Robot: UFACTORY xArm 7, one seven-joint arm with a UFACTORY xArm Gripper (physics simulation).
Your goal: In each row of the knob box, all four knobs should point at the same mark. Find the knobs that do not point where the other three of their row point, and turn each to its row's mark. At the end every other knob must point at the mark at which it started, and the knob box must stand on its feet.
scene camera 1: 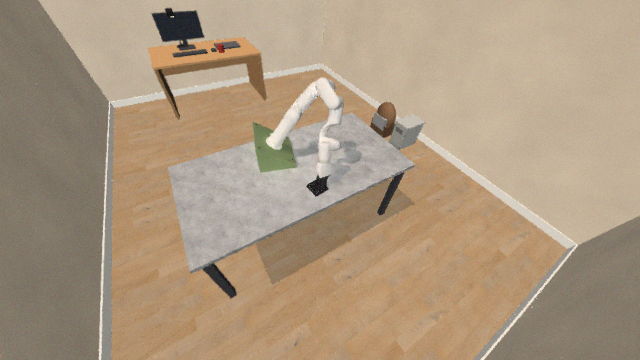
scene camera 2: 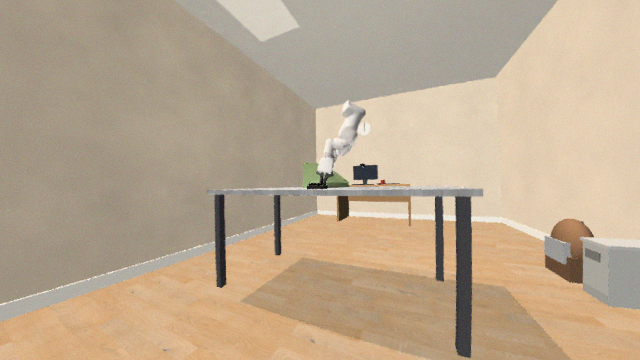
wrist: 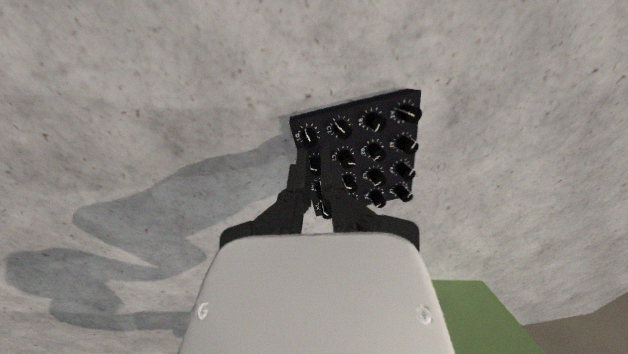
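Where they show: gripper, fingertip midpoint: (scene camera 1: pixel 323 184) (scene camera 2: pixel 322 184) (wrist: pixel 315 159); arm's base, link origin: (scene camera 1: pixel 273 143).
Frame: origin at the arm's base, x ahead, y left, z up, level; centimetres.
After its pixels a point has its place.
Note:
The black knob box (scene camera 1: pixel 315 188) @[x 42.2, y 14.6, z -11.7 cm] (scene camera 2: pixel 315 186) @[x 46.1, y 18.2, z -12.2 cm] (wrist: pixel 359 140) @[x 43.4, y 17.0, z -11.6 cm] lies flat on the grey table, with its knobs facing up. My gripper (scene camera 1: pixel 322 181) @[x 42.1, y 20.9, z -10.7 cm] (scene camera 2: pixel 324 181) @[x 42.1, y 20.9, z -10.7 cm] (wrist: pixel 315 159) @[x 42.1, y 20.9, z -10.7 cm] is down at the box, its fingers closed in on the second knob (wrist: pixel 314 164) @[x 41.9, y 21.1, z -10.1 cm] of the D column, whose pointer is mostly hidden. In the wrist view, knob D1 (wrist: pixel 308 135) @[x 44.4, y 21.6, z -10.1 cm] and knob C1 (wrist: pixel 342 128) @[x 44.9, y 19.0, z -10.1 cm] point down and slightly right, knob B1 (wrist: pixel 374 121) @[x 45.4, y 16.6, z -10.1 cm] points downward, and knob A1 (wrist: pixel 409 113) @[x 45.9, y 14.1, z -10.1 cm] points right and slightly down. The fingers partly hide the lower D and C knobs.
The grey table (scene camera 1: pixel 225 200) @[x 26.6, y -42.6, z -13.9 cm] (scene camera 2: pixel 400 191) @[x 52.6, y 68.4, z -14.9 cm] carries the arm on a green plate (scene camera 1: pixel 275 162) @[x 13.5, y -3.8, z -5.7 cm] (scene camera 2: pixel 310 174) @[x 12.9, y -6.3, z -2.6 cm] (wrist: pixel 480 315) @[x 12.6, y -8.1, z -7.7 cm] behind the box. The box stands near the table's front edge. A wooden desk (scene camera 1: pixel 200 60) with a monitor (scene camera 1: pixel 178 26) stands at the back wall.

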